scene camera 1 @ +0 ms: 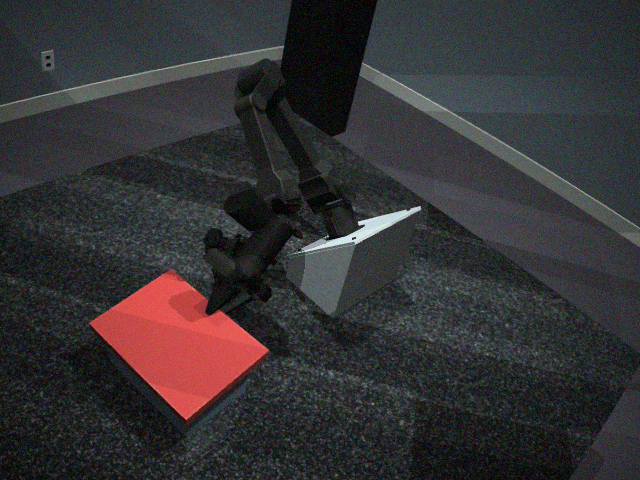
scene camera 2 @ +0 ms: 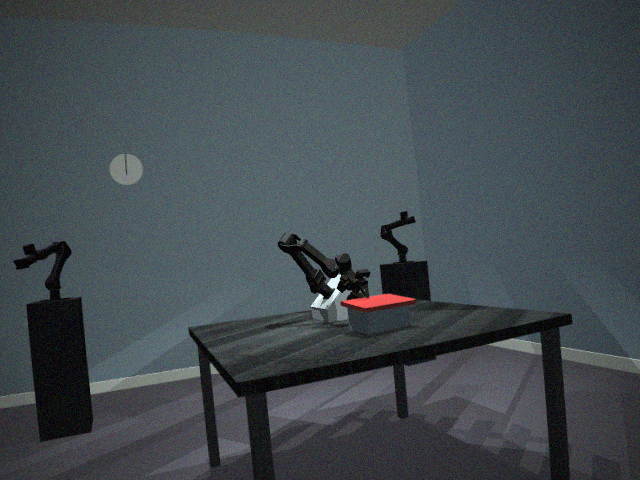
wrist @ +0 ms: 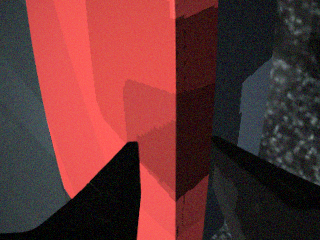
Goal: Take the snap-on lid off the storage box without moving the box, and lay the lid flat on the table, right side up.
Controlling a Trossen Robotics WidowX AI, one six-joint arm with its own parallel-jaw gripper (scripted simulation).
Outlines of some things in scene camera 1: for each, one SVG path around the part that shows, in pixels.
My gripper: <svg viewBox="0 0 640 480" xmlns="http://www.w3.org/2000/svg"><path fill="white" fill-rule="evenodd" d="M210 228L202 239L202 242L206 245L205 255L202 259L213 267L211 271L214 276L214 285L205 313L211 316L219 309L226 315L247 303L254 302L256 299L251 296L252 293L261 301L267 303L272 296L271 288L265 285L260 277L270 264L275 266L277 261L274 258L277 256L277 253L253 235L248 239L244 236L240 241L241 235L239 233L232 239L226 236L223 237L221 230Z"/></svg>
A red lid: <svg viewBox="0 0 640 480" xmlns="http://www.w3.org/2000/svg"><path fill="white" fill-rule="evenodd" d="M170 269L147 286L130 295L120 304L113 306L103 315L98 316L89 324L105 345L177 417L188 425L210 405L213 405L217 399L227 393L232 386L242 380L247 373L251 372L269 356L269 350L219 309L211 316L207 315L205 311L209 300L183 280L175 271Z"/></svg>
